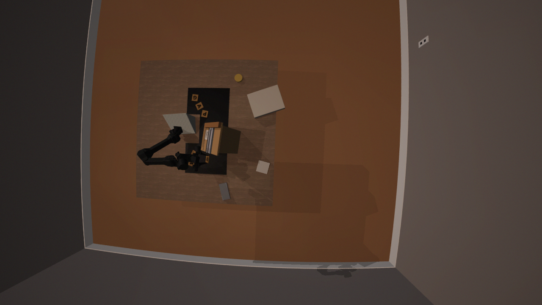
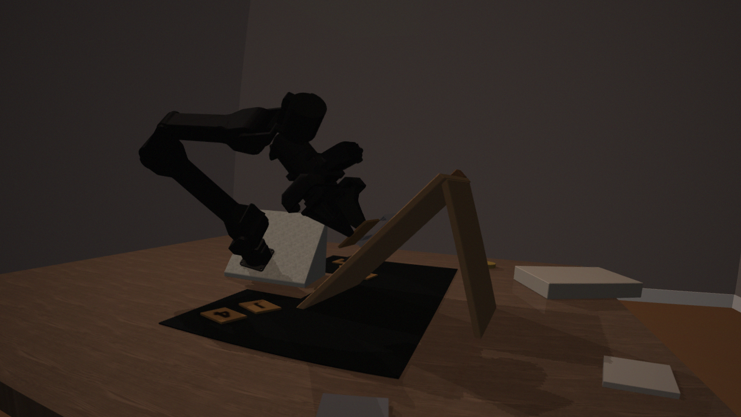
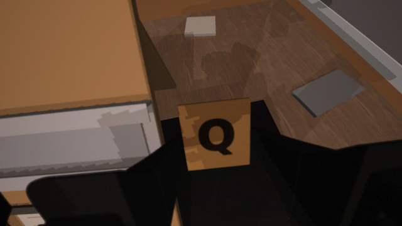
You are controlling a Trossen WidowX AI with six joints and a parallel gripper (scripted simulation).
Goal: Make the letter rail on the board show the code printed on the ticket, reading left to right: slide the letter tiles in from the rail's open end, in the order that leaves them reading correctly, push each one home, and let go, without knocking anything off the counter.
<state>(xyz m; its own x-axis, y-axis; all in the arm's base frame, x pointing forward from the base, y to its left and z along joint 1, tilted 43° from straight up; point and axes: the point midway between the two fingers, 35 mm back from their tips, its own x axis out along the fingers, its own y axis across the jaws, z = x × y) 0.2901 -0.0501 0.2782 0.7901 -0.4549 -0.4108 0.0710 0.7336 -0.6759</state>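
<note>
Right now the white ticket is 200 mm to the left of my gripper tip, 80 mm below it and 50 mm behind it. The rest, counted from my gripper tip: q tile right at my gripper tip; then j tile 190 mm behind, 160 mm below, 20 mm to the left; then 4 tile 210 mm behind, 160 mm below, 60 mm to the right.
</note>
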